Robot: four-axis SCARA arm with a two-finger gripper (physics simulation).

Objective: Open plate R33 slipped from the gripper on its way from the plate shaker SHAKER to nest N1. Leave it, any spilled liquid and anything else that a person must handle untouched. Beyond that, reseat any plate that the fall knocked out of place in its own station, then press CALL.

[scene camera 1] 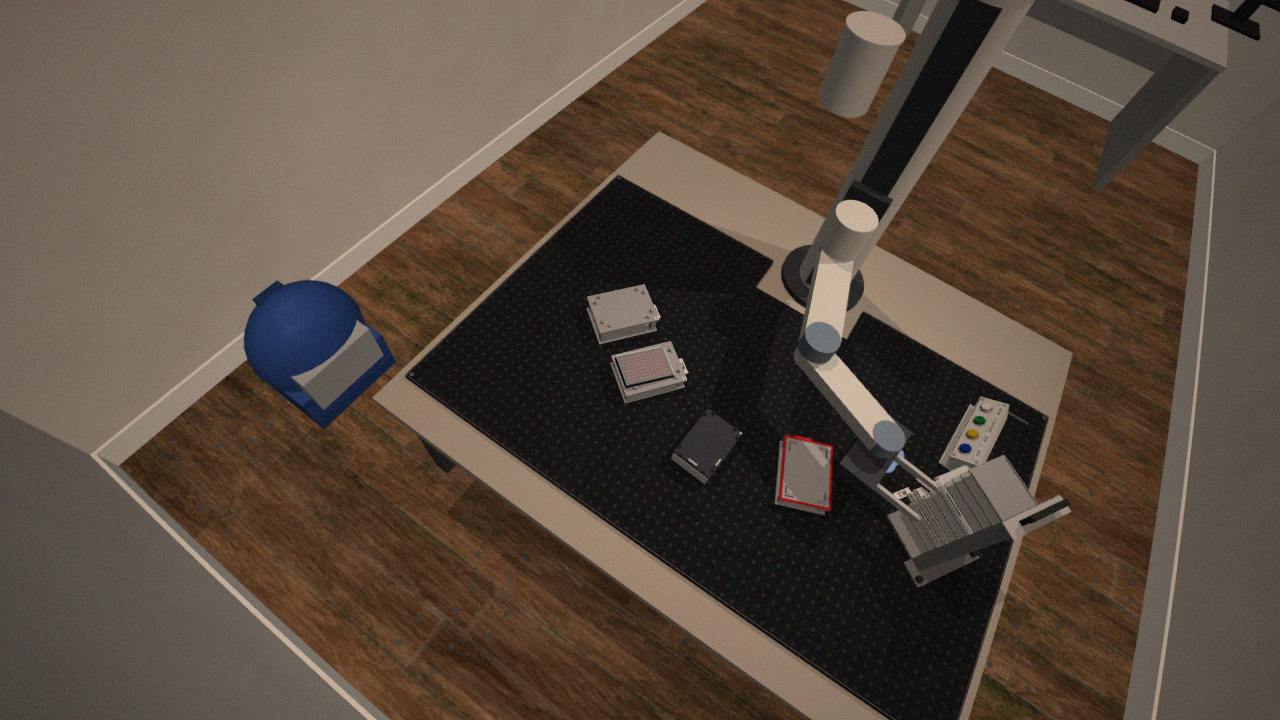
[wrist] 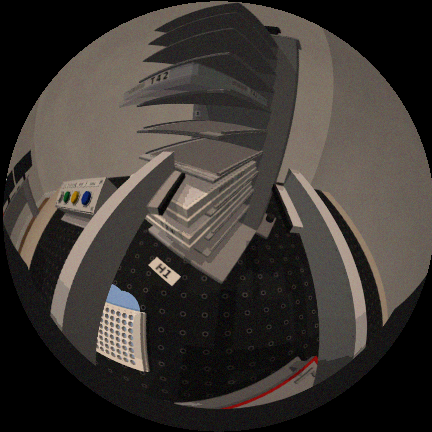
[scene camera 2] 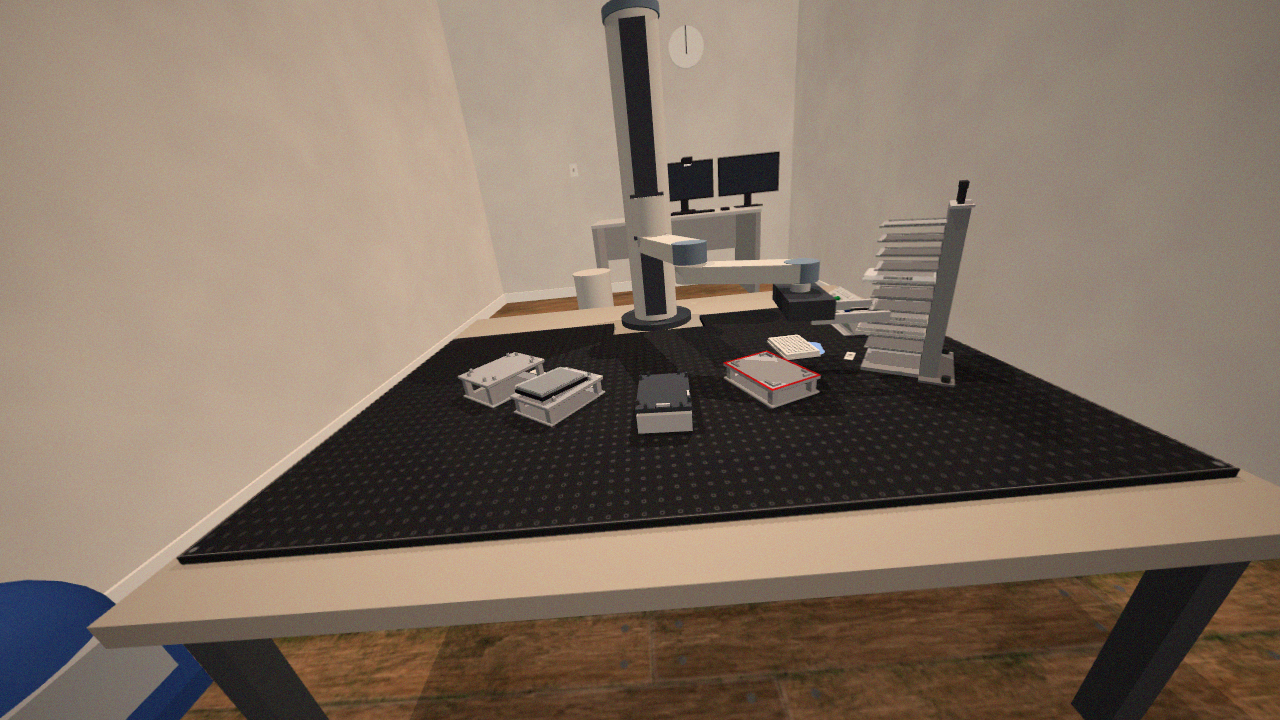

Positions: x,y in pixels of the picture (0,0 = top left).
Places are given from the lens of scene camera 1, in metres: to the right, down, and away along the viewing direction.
dark box station [scene camera 1: 705,446]: 0.15, 0.20, 1.32
button box [scene camera 1: 995,413]: 0.91, 0.14, 1.42
The marked spots on the button box and the dark box station are 0.77 m apart.
